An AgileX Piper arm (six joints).
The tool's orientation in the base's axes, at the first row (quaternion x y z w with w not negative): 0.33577 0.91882 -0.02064 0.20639
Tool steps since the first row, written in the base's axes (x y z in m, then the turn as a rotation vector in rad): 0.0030 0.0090 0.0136 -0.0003 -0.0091 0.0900; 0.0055 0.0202 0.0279 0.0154 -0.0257 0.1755; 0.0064 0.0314 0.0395 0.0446 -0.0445 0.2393; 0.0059 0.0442 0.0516 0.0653 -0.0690 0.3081
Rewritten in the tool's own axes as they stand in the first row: -0.0019 0.0102 -0.0129 -0.0407 0.0018 -0.0808; -0.0025 0.0219 -0.0271 -0.0952 0.0074 -0.1502; -0.0008 0.0323 -0.0393 -0.1519 0.0176 -0.1946; 0.0025 0.0431 -0.0528 -0.2081 0.0185 -0.2455
